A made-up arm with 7 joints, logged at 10 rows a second.
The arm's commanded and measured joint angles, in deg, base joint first. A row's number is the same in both.
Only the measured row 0 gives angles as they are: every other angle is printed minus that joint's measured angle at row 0.
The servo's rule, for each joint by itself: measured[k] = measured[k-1] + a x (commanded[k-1-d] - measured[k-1]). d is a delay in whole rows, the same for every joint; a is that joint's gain. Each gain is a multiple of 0.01, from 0.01 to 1. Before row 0 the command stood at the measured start. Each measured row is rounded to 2 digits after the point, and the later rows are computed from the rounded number. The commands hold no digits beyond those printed.
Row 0, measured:
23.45 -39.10 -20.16 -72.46 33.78 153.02 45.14
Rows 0 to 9, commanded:
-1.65 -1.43 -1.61 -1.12 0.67 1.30 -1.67
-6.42 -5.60 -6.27 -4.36 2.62 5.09 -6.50
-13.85 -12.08 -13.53 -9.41 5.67 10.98 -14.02
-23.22 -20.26 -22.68 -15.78 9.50 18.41 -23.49
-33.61 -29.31 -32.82 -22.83 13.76 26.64 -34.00
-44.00 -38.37 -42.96 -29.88 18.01 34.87 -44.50
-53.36 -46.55 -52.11 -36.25 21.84 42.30 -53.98
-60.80 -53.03 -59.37 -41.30 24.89 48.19 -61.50
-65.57 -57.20 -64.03 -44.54 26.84 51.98 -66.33
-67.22 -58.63 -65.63 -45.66 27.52 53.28 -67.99
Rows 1 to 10, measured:
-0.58 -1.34 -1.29 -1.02 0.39 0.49 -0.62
-2.62 -5.34 -5.27 -4.06 1.68 2.24 -2.80
-6.55 -11.68 -11.88 -8.93 3.99 5.56 -6.95
-12.38 -19.75 -20.52 -15.16 7.19 10.44 -13.07
-19.81 -28.74 -30.36 -22.14 11.00 16.60 -20.81
-28.28 -37.79 -40.44 -29.18 15.07 23.54 -29.58
-37.06 -46.02 -49.78 -35.61 19.00 30.67 -38.61
-45.37 -52.61 -57.45 -40.79 22.42 37.33 -47.08
-52.44 -56.92 -62.71 -44.20 24.98 42.90 -54.20
-57.61 -58.53 -65.05 -45.53 26.45 46.84 -59.30
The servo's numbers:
d 0
a 0.35 0.94 0.80 0.91 0.58 0.38 0.37

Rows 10 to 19, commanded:
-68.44 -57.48 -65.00 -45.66 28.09 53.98 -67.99
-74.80 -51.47 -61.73 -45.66 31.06 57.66 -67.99
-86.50 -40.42 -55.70 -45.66 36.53 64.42 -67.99
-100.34 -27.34 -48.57 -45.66 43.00 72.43 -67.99
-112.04 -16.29 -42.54 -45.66 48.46 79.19 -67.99
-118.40 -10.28 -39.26 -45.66 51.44 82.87 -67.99
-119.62 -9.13 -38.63 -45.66 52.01 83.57 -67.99
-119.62 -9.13 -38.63 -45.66 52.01 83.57 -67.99
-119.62 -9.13 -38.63 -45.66 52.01 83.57 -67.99
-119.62 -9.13 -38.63 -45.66 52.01 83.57 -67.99
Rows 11 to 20, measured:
-61.40 -57.54 -65.01 -45.65 27.40 49.55 -62.52
-66.09 -51.83 -62.39 -45.66 29.52 52.63 -64.54
-73.23 -41.10 -57.04 -45.66 33.59 57.11 -65.82
-82.72 -28.17 -50.26 -45.66 39.05 62.93 -66.62
-92.98 -17.00 -44.08 -45.66 44.51 69.11 -67.13
-101.88 -10.68 -40.22 -45.66 48.53 74.34 -67.45
-108.09 -9.22 -38.95 -45.66 50.55 77.85 -67.65
-112.13 -9.14 -38.69 -45.66 51.40 80.02 -67.78
-114.75 -9.13 -38.64 -45.66 51.75 81.37 -67.86
-116.45 -9.13 -38.63 -45.66 51.90 82.21 -67.91

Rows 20 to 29, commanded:
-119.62 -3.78 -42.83 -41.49 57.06 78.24 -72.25
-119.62 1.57 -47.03 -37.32 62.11 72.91 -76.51
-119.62 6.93 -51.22 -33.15 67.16 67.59 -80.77
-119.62 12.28 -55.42 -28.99 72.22 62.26 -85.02
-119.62 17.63 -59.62 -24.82 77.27 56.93 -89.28
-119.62 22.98 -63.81 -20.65 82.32 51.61 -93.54
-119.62 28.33 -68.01 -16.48 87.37 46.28 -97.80
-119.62 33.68 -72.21 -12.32 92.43 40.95 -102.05
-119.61 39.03 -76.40 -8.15 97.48 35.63 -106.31
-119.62 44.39 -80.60 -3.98 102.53 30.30 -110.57
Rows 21 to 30, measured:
-117.56 -4.10 -41.99 -41.87 54.89 80.70 -69.52
-118.28 1.23 -46.02 -37.73 59.08 77.74 -72.11
-118.75 6.59 -50.18 -33.56 63.77 73.88 -75.31
-119.05 11.94 -54.37 -29.40 68.67 69.46 -78.90
-119.25 17.29 -58.57 -25.23 73.66 64.70 -82.74
-119.38 22.64 -62.76 -21.06 78.68 59.73 -86.74
-119.46 27.99 -66.96 -16.89 83.72 54.62 -90.83
-119.52 33.34 -71.16 -12.73 88.77 49.43 -94.98
-119.55 38.69 -75.35 -8.56 93.82 44.19 -99.17
-119.57 44.05 -79.55 -4.39 98.87 38.91 -103.39

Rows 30 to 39, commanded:
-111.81 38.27 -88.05 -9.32 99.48 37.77 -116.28
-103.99 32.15 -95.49 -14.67 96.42 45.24 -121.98
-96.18 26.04 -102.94 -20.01 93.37 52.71 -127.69
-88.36 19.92 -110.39 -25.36 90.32 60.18 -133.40
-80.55 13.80 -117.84 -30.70 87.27 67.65 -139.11
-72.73 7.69 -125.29 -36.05 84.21 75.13 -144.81
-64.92 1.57 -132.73 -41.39 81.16 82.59 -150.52
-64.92 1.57 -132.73 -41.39 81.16 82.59 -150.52
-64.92 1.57 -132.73 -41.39 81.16 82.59 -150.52
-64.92 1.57 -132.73 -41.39 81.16 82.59 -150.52
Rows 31 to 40, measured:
-116.85 38.62 -86.35 -8.88 99.22 38.48 -108.16
-112.35 32.54 -93.66 -14.15 97.60 41.05 -113.27
-106.69 26.43 -101.08 -19.48 95.15 45.48 -118.61
-100.27 20.31 -108.53 -24.83 92.35 51.07 -124.08
-93.37 14.19 -115.98 -30.17 89.40 57.37 -129.64
-86.15 8.08 -123.43 -35.52 86.39 64.12 -135.25
-78.72 1.96 -130.87 -40.86 83.36 71.14 -140.90
-73.89 1.59 -132.36 -41.34 82.08 75.49 -144.46
-70.75 1.57 -132.66 -41.39 81.55 78.19 -146.70
-68.71 1.57 -132.72 -41.39 81.32 79.86 -148.11

